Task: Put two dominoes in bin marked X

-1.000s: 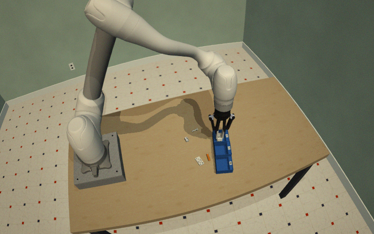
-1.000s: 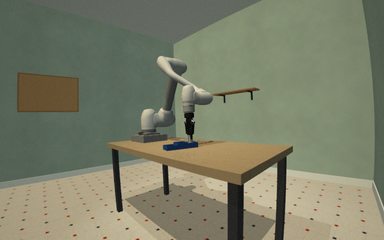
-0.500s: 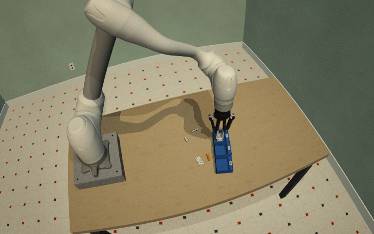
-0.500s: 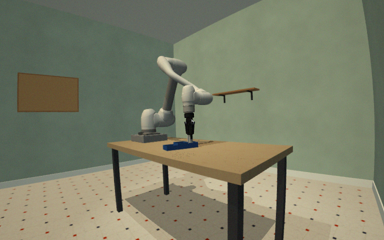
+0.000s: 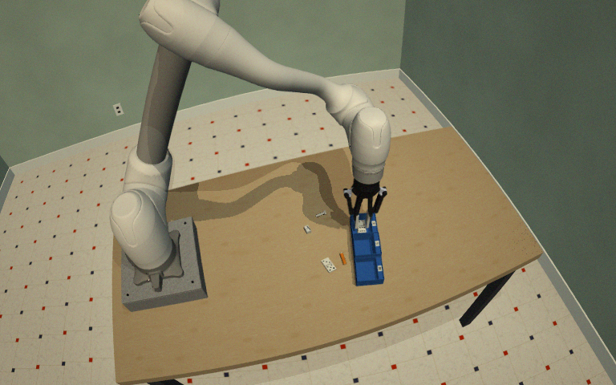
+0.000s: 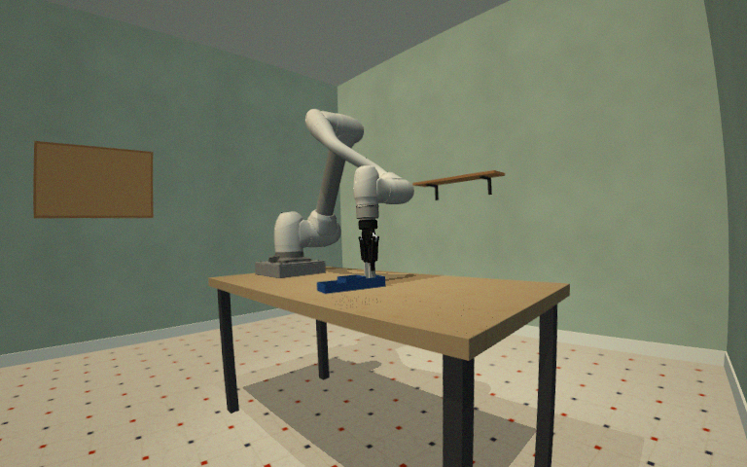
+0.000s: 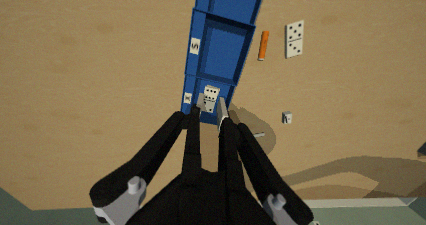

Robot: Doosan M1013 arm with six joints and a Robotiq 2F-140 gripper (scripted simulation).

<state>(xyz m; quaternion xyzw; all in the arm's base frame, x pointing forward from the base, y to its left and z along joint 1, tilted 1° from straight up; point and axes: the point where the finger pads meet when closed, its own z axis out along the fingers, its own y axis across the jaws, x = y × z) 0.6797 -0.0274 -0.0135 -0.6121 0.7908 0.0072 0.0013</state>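
Now: hand 5 cm above the white domino. Round my hand: grey screw: 10 cm behind, 10 cm to the left, 6 cm below; blue bin: 1 cm behind, 8 cm to the right, 4 cm below; orange stick: 9 cm behind, 9 cm to the right, 6 cm below.
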